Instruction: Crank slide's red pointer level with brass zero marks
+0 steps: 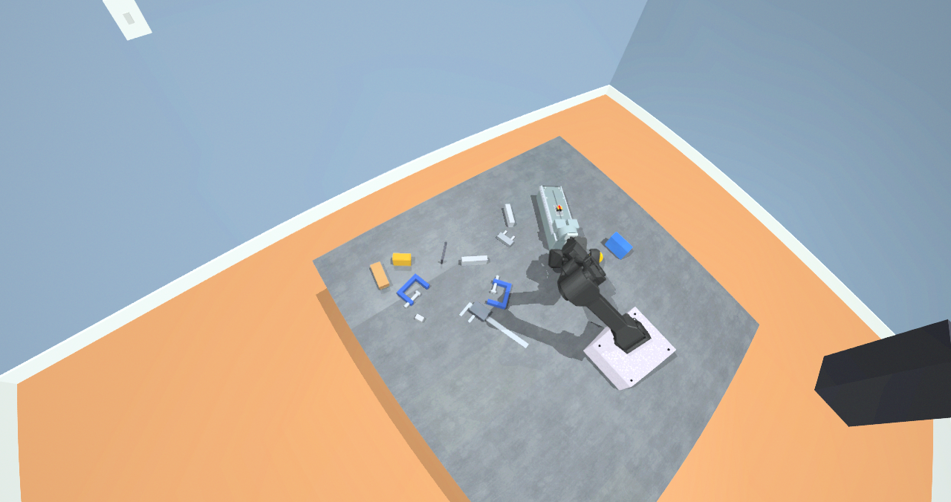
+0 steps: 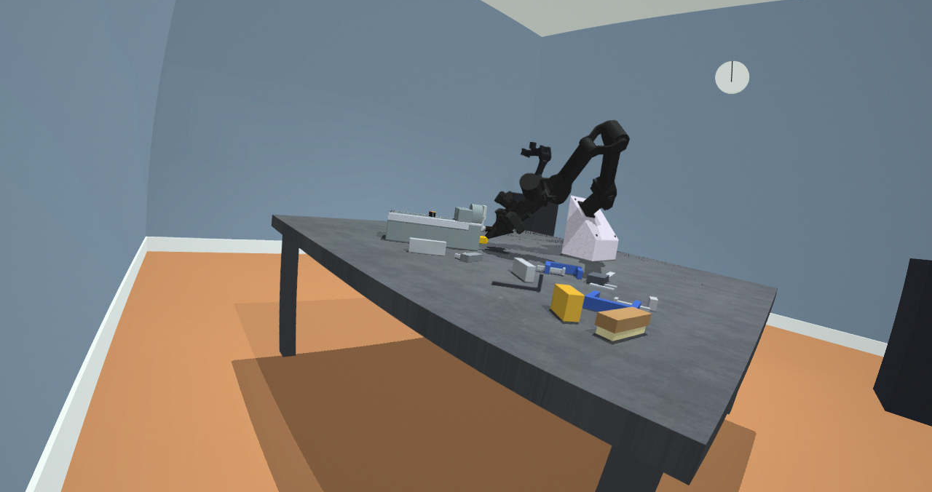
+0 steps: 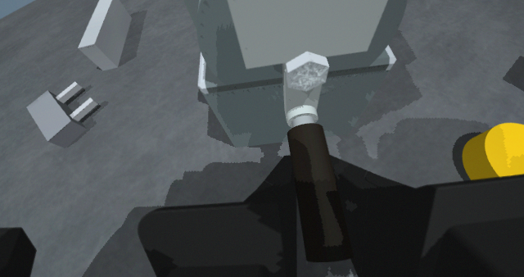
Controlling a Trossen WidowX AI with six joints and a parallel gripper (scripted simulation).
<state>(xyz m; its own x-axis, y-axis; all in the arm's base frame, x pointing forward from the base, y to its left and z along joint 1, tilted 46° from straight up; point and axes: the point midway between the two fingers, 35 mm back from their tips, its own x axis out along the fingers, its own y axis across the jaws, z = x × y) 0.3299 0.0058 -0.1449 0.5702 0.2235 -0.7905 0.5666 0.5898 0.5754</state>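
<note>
Right now my gripper tip is 140 mm short of the red pointer, 90 mm to the left of it and 50 mm below it. From my gripper tip the other things lie so: dark handle 20 mm behind, 20 mm above, 10 mm to the left; then yellow round piece 110 mm to the right, 90 mm behind, 30 mm below; then pronged grey block 180 mm ahead, 130 mm to the left, 30 mm below.
</note>
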